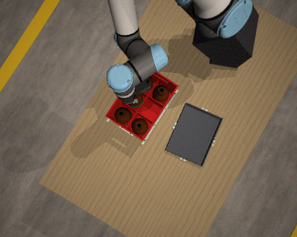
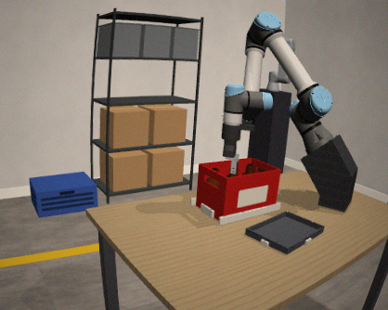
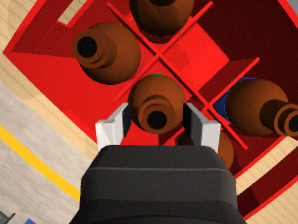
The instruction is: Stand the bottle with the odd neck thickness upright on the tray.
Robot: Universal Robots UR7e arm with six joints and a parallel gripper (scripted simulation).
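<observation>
Right now my hand is 1 cm short of the red crate, 4 cm to the right of it and 8 cm above it. From my hand the other things lie so: dark grey tray 2 cm ahead, 32 cm to the left, 15 cm below.
</observation>
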